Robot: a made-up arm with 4 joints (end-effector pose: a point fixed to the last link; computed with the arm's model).
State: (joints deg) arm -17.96 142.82 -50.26 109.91
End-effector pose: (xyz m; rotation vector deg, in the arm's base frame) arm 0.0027 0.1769 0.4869 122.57 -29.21 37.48
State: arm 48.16 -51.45 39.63 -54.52
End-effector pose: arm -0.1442 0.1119 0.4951 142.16 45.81 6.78
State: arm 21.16 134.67 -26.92 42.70
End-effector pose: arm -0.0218 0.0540 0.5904 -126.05 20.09 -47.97
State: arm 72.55 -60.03 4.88 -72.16
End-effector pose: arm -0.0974 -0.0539 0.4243 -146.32 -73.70 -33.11
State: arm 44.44 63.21 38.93 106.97
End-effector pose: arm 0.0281 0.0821 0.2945 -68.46 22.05 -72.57
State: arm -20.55 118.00 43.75 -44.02
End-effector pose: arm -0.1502 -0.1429 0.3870 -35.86 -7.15 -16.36
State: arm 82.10 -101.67 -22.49 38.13
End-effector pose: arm 0.0996 -0.0979 0.3284 74.89 108.59 111.52
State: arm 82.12 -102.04 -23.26 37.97
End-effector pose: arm 0.0977 -0.0954 0.3262 75.77 107.89 112.16
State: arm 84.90 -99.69 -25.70 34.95
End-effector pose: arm 0.1016 -0.0896 0.3113 75.89 108.10 115.86
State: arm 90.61 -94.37 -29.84 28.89
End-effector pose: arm 0.1129 -0.0785 0.2831 -73.89 -108.25 -121.60
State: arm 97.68 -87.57 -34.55 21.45
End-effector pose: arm 0.1292 -0.0619 0.2499 -65.90 -102.30 -120.38
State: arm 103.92 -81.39 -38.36 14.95
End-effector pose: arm 0.1448 -0.0442 0.2228 -58.22 -97.50 -118.15
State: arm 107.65 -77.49 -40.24 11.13
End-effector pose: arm 0.1552 -0.0331 0.2082 -53.29 -95.19 -116.39
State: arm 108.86 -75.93 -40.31 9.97
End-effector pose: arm 0.1605 -0.0311 0.2044 -51.42 -95.16 -115.86
